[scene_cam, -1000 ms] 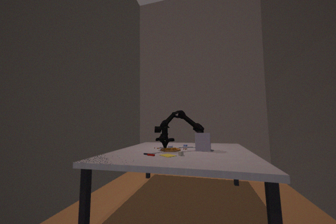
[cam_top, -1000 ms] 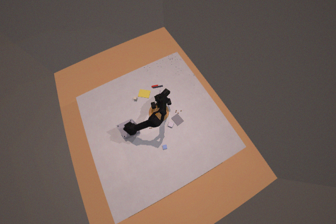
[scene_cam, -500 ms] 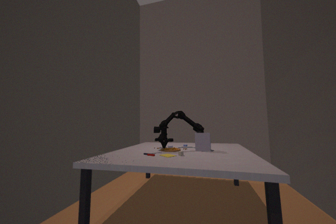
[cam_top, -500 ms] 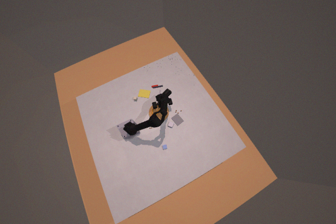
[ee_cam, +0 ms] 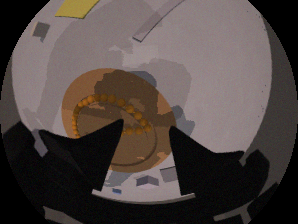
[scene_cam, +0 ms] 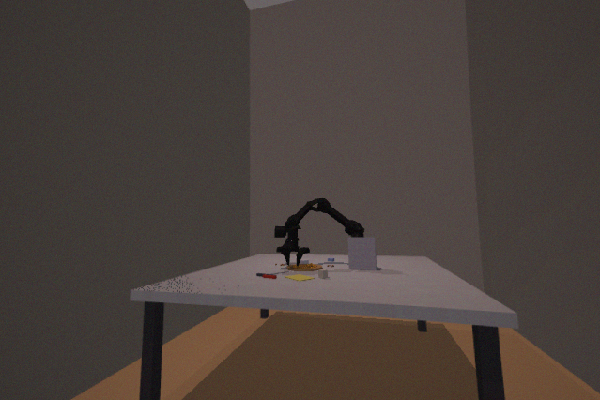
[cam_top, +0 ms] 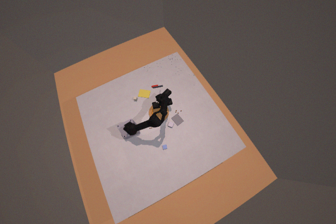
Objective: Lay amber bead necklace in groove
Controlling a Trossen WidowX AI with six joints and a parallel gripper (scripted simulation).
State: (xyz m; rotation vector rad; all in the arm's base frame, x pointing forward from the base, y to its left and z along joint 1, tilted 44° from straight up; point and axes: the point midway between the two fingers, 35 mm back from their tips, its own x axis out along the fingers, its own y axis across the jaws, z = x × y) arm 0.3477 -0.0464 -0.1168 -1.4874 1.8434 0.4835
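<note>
Right now my gripper tip is 6 cm past the round bead board, 3 cm to the left of it and 1 cm above it. The rest, counted from my gripper tip: thin grey bar 15 cm to the left, 4 cm ahead, 2 cm below; then red-handled tool 25 cm to the left, 6 cm ahead, 1 cm below; then grey square plate 19 cm to the right, 6 cm ahead, 2 cm below.
</note>
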